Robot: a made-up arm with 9 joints. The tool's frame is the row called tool.
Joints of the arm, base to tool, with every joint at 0 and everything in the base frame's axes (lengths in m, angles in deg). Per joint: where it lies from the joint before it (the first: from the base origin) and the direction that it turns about. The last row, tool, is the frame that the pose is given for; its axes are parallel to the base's.
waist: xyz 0 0 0.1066 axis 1 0 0
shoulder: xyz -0.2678 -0.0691 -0.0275 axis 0 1 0
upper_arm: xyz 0.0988 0.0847 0.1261 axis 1 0 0
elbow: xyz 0.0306 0.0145 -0.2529 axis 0 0 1
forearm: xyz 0.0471 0.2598 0.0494 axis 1 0 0
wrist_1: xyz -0.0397 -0.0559 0.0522 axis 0 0 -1
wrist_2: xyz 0.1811 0.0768 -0.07 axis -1 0 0
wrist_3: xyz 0.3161 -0.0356 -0.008 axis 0 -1 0
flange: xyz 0.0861 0.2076 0.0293 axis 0 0 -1
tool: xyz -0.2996 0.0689 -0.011
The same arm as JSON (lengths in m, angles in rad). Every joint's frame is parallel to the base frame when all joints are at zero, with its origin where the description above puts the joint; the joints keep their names.
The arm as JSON. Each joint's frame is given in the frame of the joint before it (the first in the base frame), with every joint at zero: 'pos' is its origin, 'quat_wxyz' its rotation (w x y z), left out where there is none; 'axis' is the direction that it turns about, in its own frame. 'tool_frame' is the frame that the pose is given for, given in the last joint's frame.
{
  "length_unit": "m",
  "angle_unit": "rad",
  "joints": [
    {
      "joint": "waist",
      "pos": [
        0.0,
        0.0,
        0.1066
      ],
      "axis": "+x"
    },
    {
      "joint": "shoulder",
      "pos": [
        -0.2678,
        -0.0691,
        -0.0275
      ],
      "axis": "+y"
    },
    {
      "joint": "upper_arm",
      "pos": [
        0.0988,
        0.0847,
        0.1261
      ],
      "axis": "+x"
    },
    {
      "joint": "elbow",
      "pos": [
        0.0306,
        0.0145,
        -0.2529
      ],
      "axis": "+z"
    },
    {
      "joint": "forearm",
      "pos": [
        0.0471,
        0.2598,
        0.0494
      ],
      "axis": "+x"
    },
    {
      "joint": "wrist_1",
      "pos": [
        -0.0397,
        -0.0559,
        0.0522
      ],
      "axis": "-z"
    },
    {
      "joint": "wrist_2",
      "pos": [
        0.1811,
        0.0768,
        -0.07
      ],
      "axis": "-x"
    },
    {
      "joint": "wrist_3",
      "pos": [
        0.3161,
        -0.0356,
        -0.008
      ],
      "axis": "-y"
    },
    {
      "joint": "flange",
      "pos": [
        0.0861,
        0.2076,
        0.0293
      ],
      "axis": "-z"
    }
  ],
  "tool_frame": {
    "pos": [
      -0.2996,
      0.0689,
      -0.011
    ]
  }
}

